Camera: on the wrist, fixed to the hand. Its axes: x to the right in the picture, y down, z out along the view.
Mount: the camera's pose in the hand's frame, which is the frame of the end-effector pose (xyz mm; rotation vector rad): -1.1 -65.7 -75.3 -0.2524 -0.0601 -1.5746
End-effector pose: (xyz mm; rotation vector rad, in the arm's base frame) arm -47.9 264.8 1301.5 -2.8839 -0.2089 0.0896
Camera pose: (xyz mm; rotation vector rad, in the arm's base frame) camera -51.9 309.5 1390.8 2.0450 2.3654 0.1491
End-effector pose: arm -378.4 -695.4 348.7 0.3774 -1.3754 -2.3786
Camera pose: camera -358.7 -723.1 254.7 -0.9681 0.3815 1.9072
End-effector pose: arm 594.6 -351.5 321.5 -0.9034 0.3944 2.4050
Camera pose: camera 672.2 -331.6 261.7 -0.7412 -0.5238 0.9903
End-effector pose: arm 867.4 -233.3 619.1 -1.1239 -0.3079 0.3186
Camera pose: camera 902.4 -322.0 648.9 -0.8193 -1.1822 -1.1027
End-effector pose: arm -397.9 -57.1 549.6 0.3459 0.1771 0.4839
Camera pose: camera -389.6 -90.8 455.9 -0.0928 0.2701 -1.0538
